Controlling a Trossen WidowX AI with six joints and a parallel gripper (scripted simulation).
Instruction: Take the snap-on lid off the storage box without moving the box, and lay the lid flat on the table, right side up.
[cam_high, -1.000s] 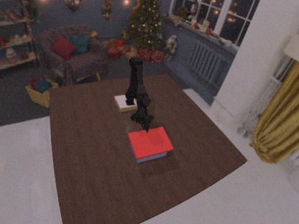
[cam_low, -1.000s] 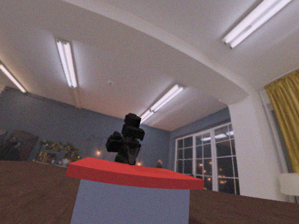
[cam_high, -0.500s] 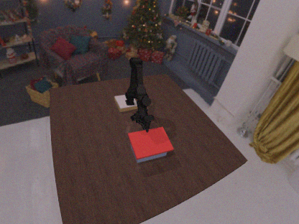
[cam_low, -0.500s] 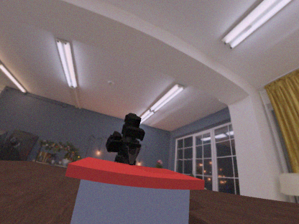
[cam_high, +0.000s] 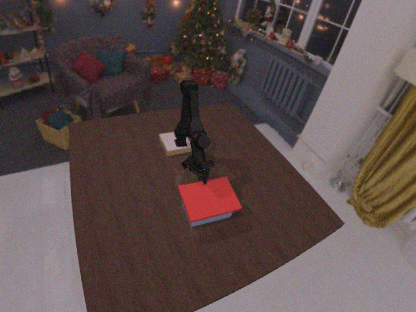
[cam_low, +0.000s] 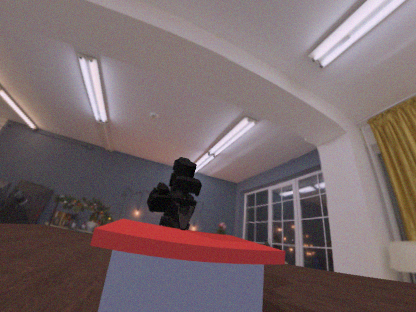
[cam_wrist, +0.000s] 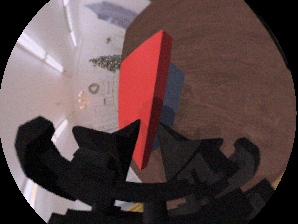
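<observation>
My gripper tip is now 80 mm short of the red lid. Round my gripper tip: blue storage box: 70 mm ahead, 60 mm below.
</observation>
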